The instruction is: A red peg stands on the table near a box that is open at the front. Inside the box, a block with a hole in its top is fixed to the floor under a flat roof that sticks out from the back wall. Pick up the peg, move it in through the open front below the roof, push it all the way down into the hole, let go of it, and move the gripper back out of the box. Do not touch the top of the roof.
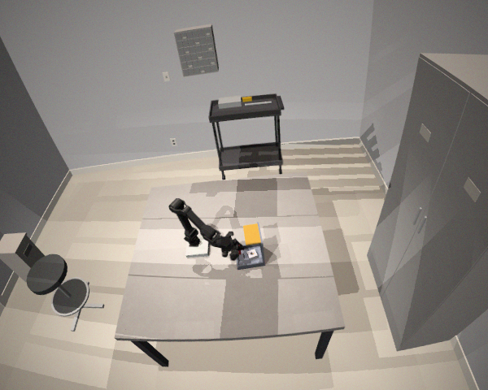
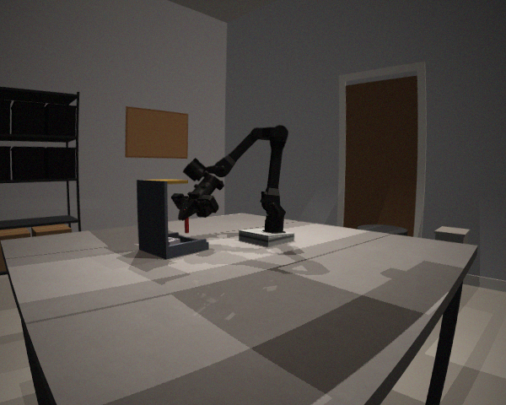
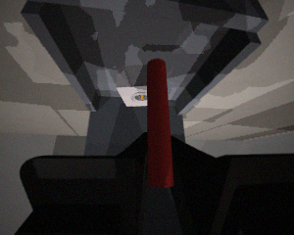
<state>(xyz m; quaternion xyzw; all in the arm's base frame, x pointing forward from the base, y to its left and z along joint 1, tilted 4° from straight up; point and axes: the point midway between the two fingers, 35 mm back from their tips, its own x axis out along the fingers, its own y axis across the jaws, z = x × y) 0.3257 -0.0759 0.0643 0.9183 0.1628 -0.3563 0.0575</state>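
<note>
Right now the yellow roof is 6 cm ahead of my gripper tip, 1 cm to the left of it and 13 cm above it. Round my gripper tip: red peg (3 cm behind, 1 cm to the right, 1 cm below).
</note>
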